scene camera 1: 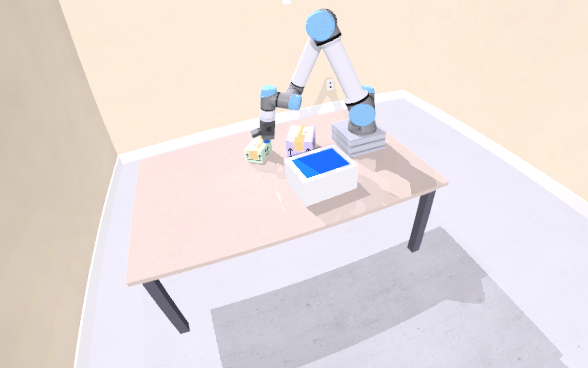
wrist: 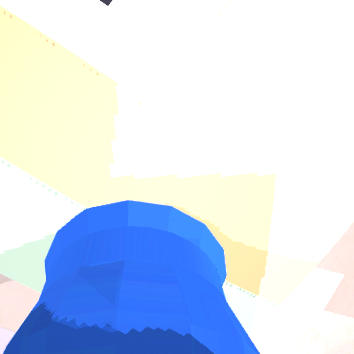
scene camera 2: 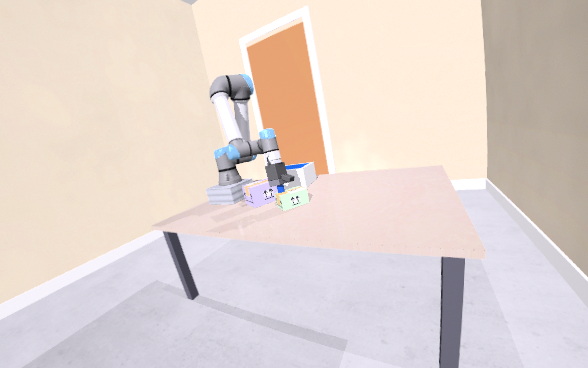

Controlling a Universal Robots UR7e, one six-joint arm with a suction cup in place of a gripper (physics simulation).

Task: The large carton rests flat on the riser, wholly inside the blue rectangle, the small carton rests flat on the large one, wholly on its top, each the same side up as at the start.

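Observation:
The small green carton (scene camera 1: 257,151) (scene camera 2: 293,199) (wrist: 56,116) sits on the table, left of the larger purple carton (scene camera 1: 300,140) (scene camera 2: 260,193). Both show their arrow marks upright. My suction cup (scene camera 1: 266,142) (scene camera 2: 280,188) (wrist: 133,211) presses on the green carton's top near its rear right corner, over the tape strip; the carton still rests on the table. The white riser (scene camera 1: 325,184) (scene camera 2: 307,175) with the blue rectangle (scene camera 1: 319,161) (scene camera 2: 294,166) on top stands in front of the purple carton and carries nothing.
The arm's base stands on a grey stacked pedestal (scene camera 1: 358,140) (scene camera 2: 225,193) at the table's back right, close to the riser. An orange door (scene camera 2: 285,102) is behind the table.

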